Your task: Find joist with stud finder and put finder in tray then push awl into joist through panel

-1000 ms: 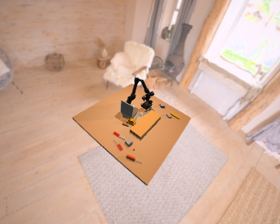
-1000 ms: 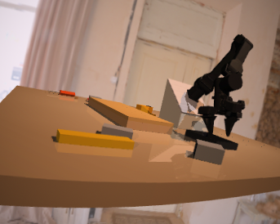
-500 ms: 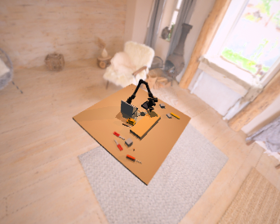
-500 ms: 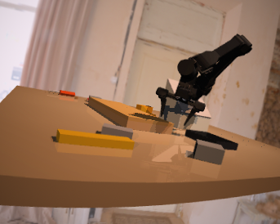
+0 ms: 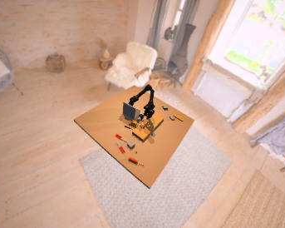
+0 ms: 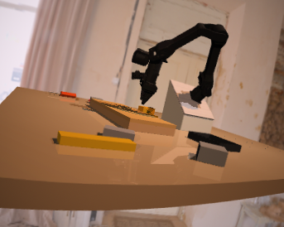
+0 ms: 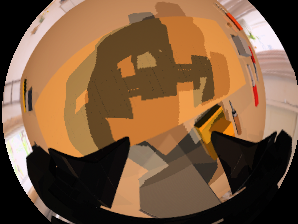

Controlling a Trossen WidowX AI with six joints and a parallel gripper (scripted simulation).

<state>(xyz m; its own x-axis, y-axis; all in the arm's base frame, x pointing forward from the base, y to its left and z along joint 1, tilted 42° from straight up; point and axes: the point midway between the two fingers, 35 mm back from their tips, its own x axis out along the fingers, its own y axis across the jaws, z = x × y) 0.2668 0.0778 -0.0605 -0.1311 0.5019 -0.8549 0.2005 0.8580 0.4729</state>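
The stud finder lies 12 cm to the right of my gripper tip, 9 cm behind it and 4 cm below it. The rest, counted from my gripper tip: yellow bar (53 cm to the left, 27 cm ahead, 7 cm below); awl (20 cm to the right, 8 cm below, 6 cm behind); black tray (33 cm to the left, 18 cm behind, 7 cm below).
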